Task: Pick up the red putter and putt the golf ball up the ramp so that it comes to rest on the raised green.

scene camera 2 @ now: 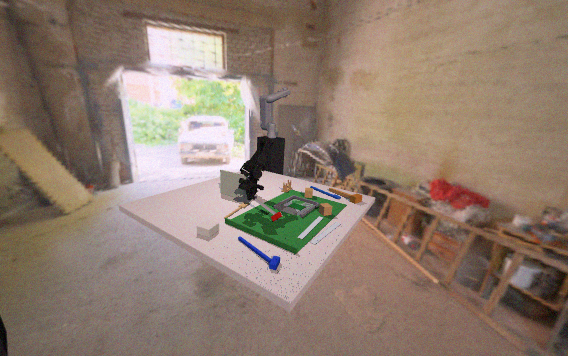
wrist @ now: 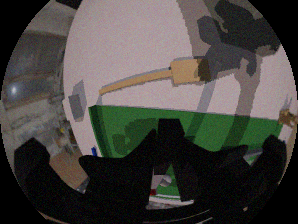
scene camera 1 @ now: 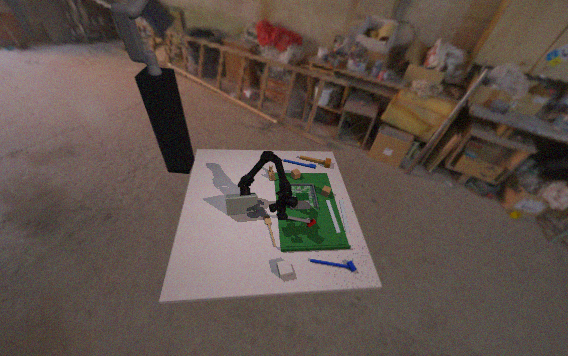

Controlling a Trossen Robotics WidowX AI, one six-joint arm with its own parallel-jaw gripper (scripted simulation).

Scene:
same spot on green mat: (wrist: pixel 123 128) = (scene camera 1: pixel 287 237)

